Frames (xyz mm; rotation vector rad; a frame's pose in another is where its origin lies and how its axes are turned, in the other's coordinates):
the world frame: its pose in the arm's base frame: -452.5 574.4 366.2 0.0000 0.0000 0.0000
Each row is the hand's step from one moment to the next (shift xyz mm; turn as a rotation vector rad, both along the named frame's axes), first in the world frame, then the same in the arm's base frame.
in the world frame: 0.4 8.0 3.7 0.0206 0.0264 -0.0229
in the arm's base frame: 0.4 8.0 3.7 0.0206 0.0264 -0.0229
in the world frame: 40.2 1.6 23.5 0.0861 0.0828 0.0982
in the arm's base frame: 40.2 1.6 23.5 0.0861 0.0828 0.0982
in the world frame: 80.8 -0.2 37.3 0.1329 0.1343 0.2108
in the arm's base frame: 80.8 -0.2 37.3 0.1329 0.1343 0.2108
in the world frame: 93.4 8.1 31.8 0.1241 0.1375 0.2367
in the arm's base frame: 93.4 8.1 31.8 0.1241 0.1375 0.2367
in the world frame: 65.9 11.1 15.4 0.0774 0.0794 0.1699
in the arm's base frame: 65.9 11.1 15.4 0.0774 0.0794 0.1699
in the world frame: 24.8 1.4 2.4 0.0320 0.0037 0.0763
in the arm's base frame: 24.8 1.4 2.4 0.0320 0.0037 0.0763
